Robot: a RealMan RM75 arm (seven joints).
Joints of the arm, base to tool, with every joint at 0 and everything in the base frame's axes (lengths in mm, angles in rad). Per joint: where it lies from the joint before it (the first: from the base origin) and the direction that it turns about. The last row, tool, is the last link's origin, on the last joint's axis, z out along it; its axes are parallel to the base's.
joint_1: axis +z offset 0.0 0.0 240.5
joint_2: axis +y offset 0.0 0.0 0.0
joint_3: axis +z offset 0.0 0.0 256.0
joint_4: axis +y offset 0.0 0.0 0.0
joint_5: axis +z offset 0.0 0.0 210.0
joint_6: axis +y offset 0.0 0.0 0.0
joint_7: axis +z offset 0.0 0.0 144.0
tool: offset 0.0 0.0 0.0
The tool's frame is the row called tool.
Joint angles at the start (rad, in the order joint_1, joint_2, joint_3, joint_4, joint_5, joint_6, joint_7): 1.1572 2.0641 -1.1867 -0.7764 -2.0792 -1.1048 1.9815
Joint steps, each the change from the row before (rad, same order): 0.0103 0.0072 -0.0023 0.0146 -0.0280 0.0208 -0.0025; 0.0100 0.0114 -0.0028 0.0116 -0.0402 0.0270 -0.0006; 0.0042 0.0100 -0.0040 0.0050 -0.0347 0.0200 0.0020; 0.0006 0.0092 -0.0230 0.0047 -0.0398 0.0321 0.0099; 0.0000 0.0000 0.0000 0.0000 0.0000 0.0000 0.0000; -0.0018 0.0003 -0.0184 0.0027 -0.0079 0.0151 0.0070; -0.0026 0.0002 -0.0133 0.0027 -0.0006 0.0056 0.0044; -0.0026 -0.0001 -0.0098 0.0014 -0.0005 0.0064 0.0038; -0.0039 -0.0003 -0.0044 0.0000 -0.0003 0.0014 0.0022; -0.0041 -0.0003 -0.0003 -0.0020 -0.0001 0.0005 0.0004; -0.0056 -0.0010 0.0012 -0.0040 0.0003 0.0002 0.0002
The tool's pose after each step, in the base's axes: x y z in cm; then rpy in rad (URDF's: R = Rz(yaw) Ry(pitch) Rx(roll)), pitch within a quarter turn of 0, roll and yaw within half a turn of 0. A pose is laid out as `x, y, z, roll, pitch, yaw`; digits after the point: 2 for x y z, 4 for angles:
0.30, 45.23, -4.21, -2.8322, 0.2087, -0.0995
0.39, 45.38, -4.79, -2.8087, 0.1792, -0.0887
0.56, 45.45, -5.25, -2.7903, 0.1537, -0.0808
0.90, 45.53, -5.85, -2.7640, 0.1152, -0.0710
0.90, 45.53, -5.85, -2.7640, 0.1152, -0.0710
1.08, 45.56, -6.08, -2.7544, 0.1004, -0.0688
1.26, 45.49, -6.28, -2.7545, 0.0919, -0.0705
1.41, 45.48, -6.40, -2.7519, 0.0868, -0.0719
1.59, 45.46, -6.44, -2.7516, 0.0843, -0.0754
1.72, 45.47, -6.40, -2.7501, 0.0849, -0.0779
1.88, 45.51, -6.28, -2.7470, 0.0874, -0.0808

